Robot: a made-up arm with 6 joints.
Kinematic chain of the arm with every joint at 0, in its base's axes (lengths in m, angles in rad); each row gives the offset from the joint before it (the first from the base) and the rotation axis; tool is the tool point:
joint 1: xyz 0 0 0.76 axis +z
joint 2: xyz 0.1 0 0 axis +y
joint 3: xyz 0 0 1.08 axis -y
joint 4: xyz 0 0 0.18 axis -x
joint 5: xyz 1.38 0 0 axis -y
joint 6: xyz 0.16 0 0 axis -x
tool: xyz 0 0 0
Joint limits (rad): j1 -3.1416..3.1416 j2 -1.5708..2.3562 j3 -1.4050..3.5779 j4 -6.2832..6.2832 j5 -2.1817..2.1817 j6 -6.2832..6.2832
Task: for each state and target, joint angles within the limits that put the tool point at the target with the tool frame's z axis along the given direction. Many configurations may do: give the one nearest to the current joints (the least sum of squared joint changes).
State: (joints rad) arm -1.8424 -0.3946 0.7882 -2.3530 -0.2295 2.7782
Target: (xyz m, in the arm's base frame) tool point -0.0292 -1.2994 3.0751 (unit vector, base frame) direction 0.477 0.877 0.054
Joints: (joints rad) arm -1.6404 0.3963 1.2726 -2.3759 -0.5846 2.9316
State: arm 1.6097 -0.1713 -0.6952 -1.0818 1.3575 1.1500
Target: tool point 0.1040 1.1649 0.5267 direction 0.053 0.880 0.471
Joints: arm 1.6112 0.3290 -0.8459 -1.6263 1.2369 1.4687
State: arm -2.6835 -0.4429 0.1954 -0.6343 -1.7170 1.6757
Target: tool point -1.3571 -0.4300 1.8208 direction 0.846 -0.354 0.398
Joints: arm -2.8898 -0.0452 -0.0882 -0.5123 -1.6347 2.4178
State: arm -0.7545 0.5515 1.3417 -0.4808 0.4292 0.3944
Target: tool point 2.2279 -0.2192 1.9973 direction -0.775 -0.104 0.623
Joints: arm -0.0703 0.6757 0.7535 -0.5587 0.8246 0.2287
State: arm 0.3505 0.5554 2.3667 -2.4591 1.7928 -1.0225
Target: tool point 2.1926 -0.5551 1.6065 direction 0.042 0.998 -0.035
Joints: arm -0.2456 1.4412 1.9840 -3.1033 2.1002 -1.3476
